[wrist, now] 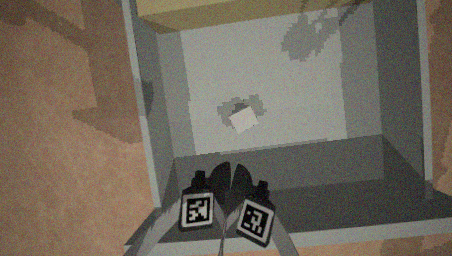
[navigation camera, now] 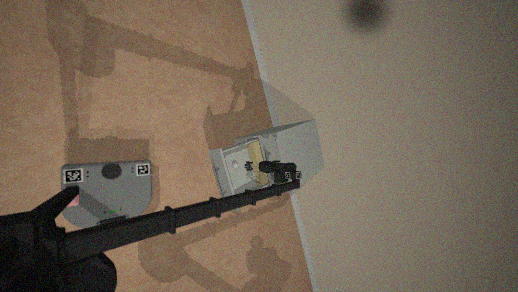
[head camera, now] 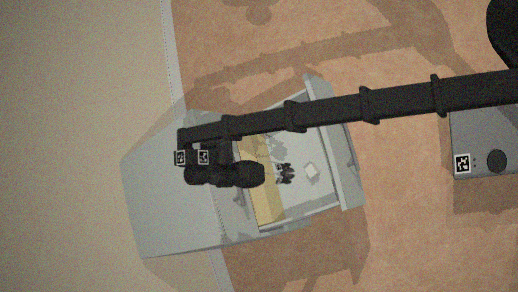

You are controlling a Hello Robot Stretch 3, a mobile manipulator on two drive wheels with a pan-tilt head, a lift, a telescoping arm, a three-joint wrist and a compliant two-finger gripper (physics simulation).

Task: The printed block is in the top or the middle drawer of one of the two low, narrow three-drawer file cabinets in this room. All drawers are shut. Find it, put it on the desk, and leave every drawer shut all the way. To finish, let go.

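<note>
The block (head camera: 311, 171) (navigation camera: 235, 164) (wrist: 244, 119), small and whitish, lies on the floor of a pulled-out drawer (head camera: 346, 175) (navigation camera: 222, 172) (wrist: 350, 232) in a grey file cabinet (head camera: 170, 190) (navigation camera: 300, 145). My gripper (head camera: 286, 173) (navigation camera: 248, 166) (wrist: 230, 180) is shut, its fingertips almost together with no block between them. It hangs over the drawer, apart from the block. In the wrist view the block shows beyond the fingertips, with shadow around it. Any print on it cannot be made out. The desk does not show in these views.
A yellow piece (head camera: 270, 210) (navigation camera: 256, 150) (wrist: 210, 12) spans the drawer's back part. My arm (head camera: 332, 111) (navigation camera: 192, 212) reaches across the drawer. The cabinet stands by the wall (head camera: 75, 125) (navigation camera: 415, 150). My base (head camera: 475, 135) (navigation camera: 107, 197) stands on the brown floor.
</note>
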